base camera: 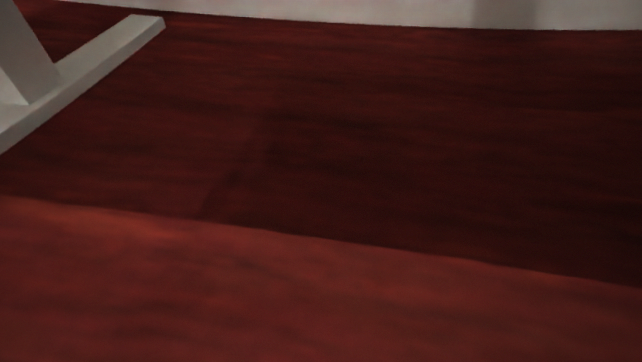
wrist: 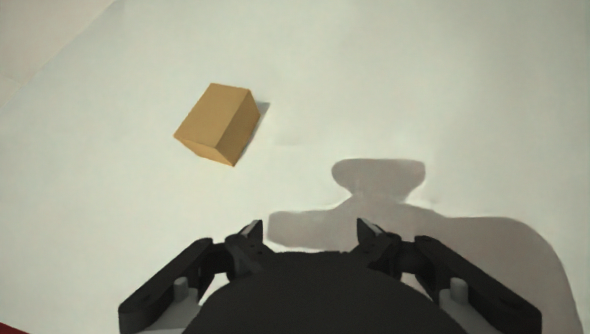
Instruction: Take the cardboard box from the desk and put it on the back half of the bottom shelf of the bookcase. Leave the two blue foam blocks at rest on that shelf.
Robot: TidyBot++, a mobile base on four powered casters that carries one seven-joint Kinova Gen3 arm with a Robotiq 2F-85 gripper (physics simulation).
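Places are measured from the arm's base along level axes (x ahead, y left, z up), in centimetres.
Pixels of known places: gripper, fingertip midpoint: (wrist: 309,229).
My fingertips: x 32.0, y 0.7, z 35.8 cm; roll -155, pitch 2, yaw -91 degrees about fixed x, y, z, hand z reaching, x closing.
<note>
Behind a point stands the place of what it marks.
The cardboard box (wrist: 217,120) {z 37.4, x 44.3, y 10.6 cm}, a small tan block shape, sits on the white desk top (wrist: 125,215) {z 32.4, x 34.7, y 24.3 cm} in the wrist view, left of the middle and in the upper half. It is turned at an angle to my fingers. My gripper (wrist: 309,229) {z 35.8, x 32.0, y 0.7 cm} is open, with nothing between its fingers, above the desk. The box lies beyond the fingertips and to the left, apart from them. The bookcase and the two blue foam blocks do not show in either view.
The arm's shadow (wrist: 425,240) {z 32.4, x 31.2, y -11.1 cm} falls on the desk at the right. In the base camera view, a pale leg with a foot bar (base camera: 105,57) stands on the red floor (base camera: 320,150) {z -39.6, x 52.1, y 3.0 cm} at the upper left. A pale wall (base camera: 350,12) {z -37.2, x 99.6, y -2.6 cm} runs along the back.
</note>
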